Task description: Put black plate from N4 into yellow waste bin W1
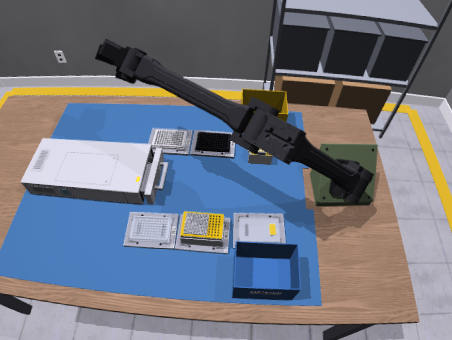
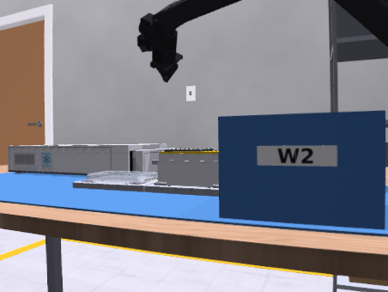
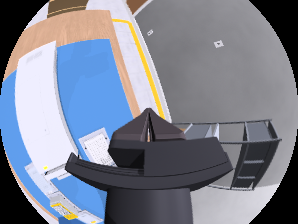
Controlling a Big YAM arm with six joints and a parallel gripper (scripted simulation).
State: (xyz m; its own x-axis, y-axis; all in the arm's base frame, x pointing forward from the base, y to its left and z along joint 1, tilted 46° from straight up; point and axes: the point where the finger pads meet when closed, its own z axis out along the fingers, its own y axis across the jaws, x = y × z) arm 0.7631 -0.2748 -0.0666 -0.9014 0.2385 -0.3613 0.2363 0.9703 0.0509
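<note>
The black plate is 290 mm behind my hand, 60 mm to the left of it and 290 mm below it. From my hand the other things lie so: white instrument box 80 mm ahead, 250 mm to the left, 270 mm below; white plate 120 mm behind, 60 mm to the left, 290 mm below; nest 290 mm behind, 60 mm to the left, 300 mm below.
</note>
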